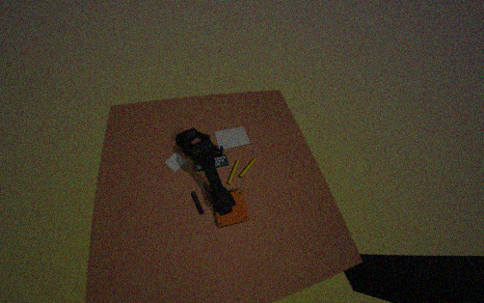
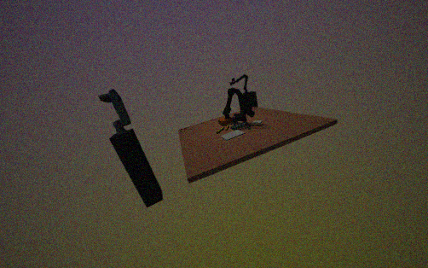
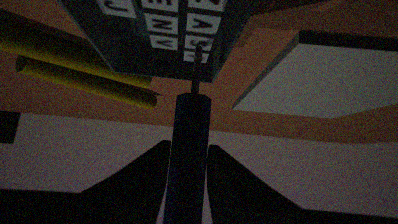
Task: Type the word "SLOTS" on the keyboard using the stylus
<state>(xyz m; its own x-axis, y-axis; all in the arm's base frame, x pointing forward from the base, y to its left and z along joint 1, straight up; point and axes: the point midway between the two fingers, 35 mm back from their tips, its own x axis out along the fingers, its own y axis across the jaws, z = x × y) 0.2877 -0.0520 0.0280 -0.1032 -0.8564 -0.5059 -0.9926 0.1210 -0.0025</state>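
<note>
Right now my gripper tip is 10 mm short of the L key, 70 mm to the right of it and 60 mm above it. The rest, counted from my gripper tip: O key: 10 mm ahead, 90 mm to the left, 60 mm below; then stylus tip: 50 mm below; then blue stylus: 10 mm below.
</note>
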